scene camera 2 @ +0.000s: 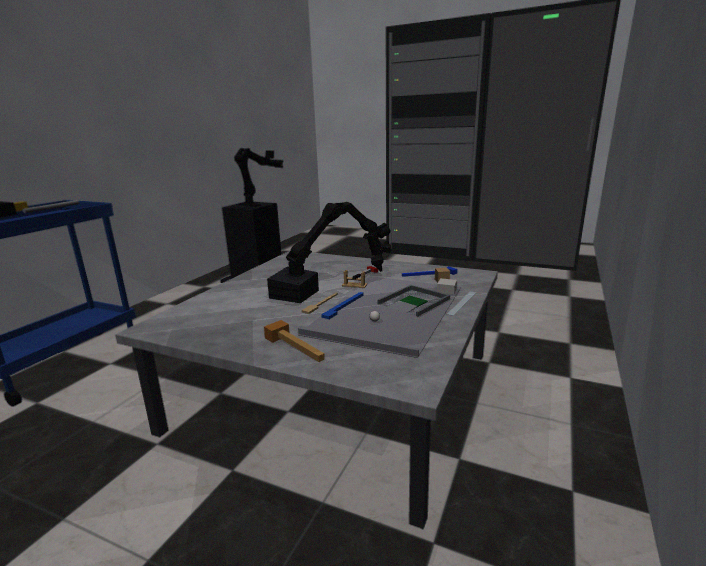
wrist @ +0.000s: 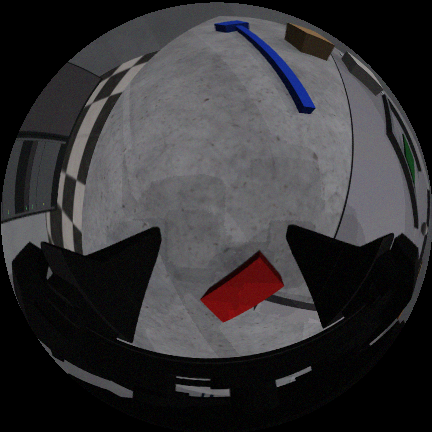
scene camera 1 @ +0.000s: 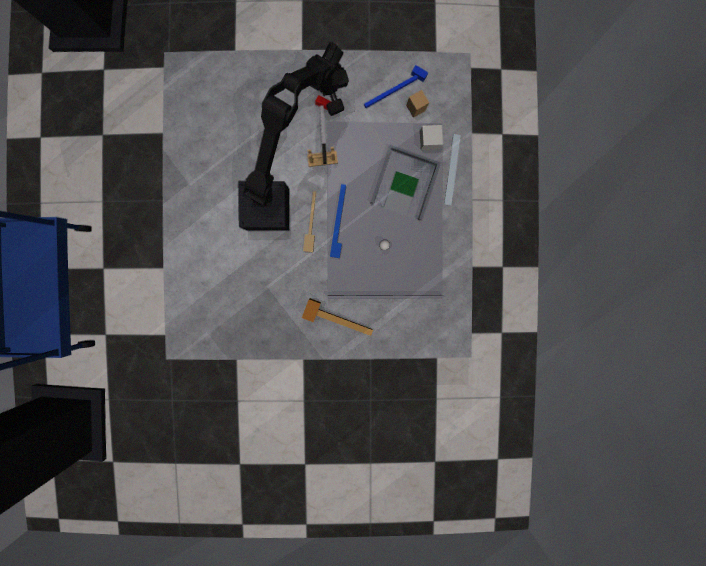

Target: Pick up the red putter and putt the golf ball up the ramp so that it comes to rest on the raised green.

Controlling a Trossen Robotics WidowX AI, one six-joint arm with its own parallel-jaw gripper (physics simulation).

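Seen in the pictures: gripper, fingertip midpoint: (scene camera 2: 381, 267) (wrist: 225, 232) (scene camera 1: 333, 95); arm's base, link origin: (scene camera 2: 296, 273) (scene camera 1: 262, 197).
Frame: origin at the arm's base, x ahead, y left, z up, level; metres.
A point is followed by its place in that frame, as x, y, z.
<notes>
The red putter (scene camera 1: 321, 101) {0.199, 0.421, -0.070} (scene camera 2: 372, 268) {0.212, 0.409, -0.072} (wrist: 242, 290) {0.212, 0.423, -0.072} has a red block head, a pale shaft and a black grip end. Its grip end lies across the wooden stand (scene camera 1: 314, 160) {0.179, 0.185, -0.089} (scene camera 2: 354, 285) {0.220, 0.177, -0.089}. My gripper (scene camera 1: 334, 106) {0.247, 0.452, -0.075} (scene camera 2: 378, 267) {0.247, 0.452, -0.075} (wrist: 225, 232) {0.247, 0.452, -0.075} is open and empty, just beside and above the red head; in the wrist view the head shows low between the fingers. The white golf ball (scene camera 1: 384, 244) {0.478, -0.151, -0.053} (scene camera 2: 374, 316) {0.488, -0.169, -0.066} rests on the grey board (scene camera 1: 359, 274) {0.385, -0.276, -0.095} (scene camera 2: 353, 334) {0.456, -0.295, -0.095}. The green (scene camera 1: 404, 183) {0.555, 0.109, -0.090} (scene camera 2: 413, 300) {0.555, 0.107, -0.090} (wrist: 409, 159) lies inside grey walls. The ramp's slope is hard to make out.
A blue mallet (scene camera 1: 391, 91) {0.484, 0.486, -0.082} (scene camera 2: 421, 272) {0.467, 0.473, -0.082} (wrist: 280, 65) {0.430, 0.461, -0.083}, brown block (scene camera 1: 417, 103) {0.585, 0.416, -0.039} (wrist: 309, 42) and white block (scene camera 1: 431, 136) {0.649, 0.293, -0.051} (scene camera 2: 446, 286) {0.661, 0.259, -0.059} lie beyond the gripper. A blue club (scene camera 1: 339, 215) {0.292, -0.038, -0.081}, small wooden club (scene camera 1: 311, 221) {0.178, -0.066, -0.090}, orange mallet (scene camera 1: 344, 321) {0.331, -0.469, -0.067} and pale strip (scene camera 1: 452, 170) {0.756, 0.177, -0.096} lie around the board.
</notes>
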